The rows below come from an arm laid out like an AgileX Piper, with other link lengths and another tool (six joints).
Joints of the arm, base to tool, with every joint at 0 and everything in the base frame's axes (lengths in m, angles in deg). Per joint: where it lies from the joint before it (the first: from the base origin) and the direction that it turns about. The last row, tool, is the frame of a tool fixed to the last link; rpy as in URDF.
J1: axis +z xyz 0 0 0.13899
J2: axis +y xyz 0 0 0
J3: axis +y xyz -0.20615 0 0.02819
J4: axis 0.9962 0 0.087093 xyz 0.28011 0 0.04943
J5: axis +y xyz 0 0 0
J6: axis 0.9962 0 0.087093 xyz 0.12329 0 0.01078
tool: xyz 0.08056 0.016 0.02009 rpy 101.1 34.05 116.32
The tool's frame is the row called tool.
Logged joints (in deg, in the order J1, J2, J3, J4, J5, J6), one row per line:
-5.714 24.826 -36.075 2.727 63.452 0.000
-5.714 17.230 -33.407 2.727 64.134 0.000
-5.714 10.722 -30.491 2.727 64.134 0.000
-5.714 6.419 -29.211 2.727 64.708 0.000
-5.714 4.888 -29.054 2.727 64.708 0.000
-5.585 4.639 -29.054 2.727 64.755 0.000
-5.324 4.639 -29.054 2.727 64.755 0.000
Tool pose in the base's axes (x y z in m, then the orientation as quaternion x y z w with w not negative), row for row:
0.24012 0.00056 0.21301 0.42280 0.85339 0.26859 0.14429
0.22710 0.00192 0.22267 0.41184 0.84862 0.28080 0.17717
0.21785 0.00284 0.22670 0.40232 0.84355 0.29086 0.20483
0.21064 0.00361 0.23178 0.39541 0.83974 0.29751 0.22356
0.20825 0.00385 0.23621 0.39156 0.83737 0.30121 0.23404
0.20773 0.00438 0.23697 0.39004 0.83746 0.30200 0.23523
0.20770 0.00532 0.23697 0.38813 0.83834 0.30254 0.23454
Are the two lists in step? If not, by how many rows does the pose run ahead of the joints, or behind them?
They are in step.
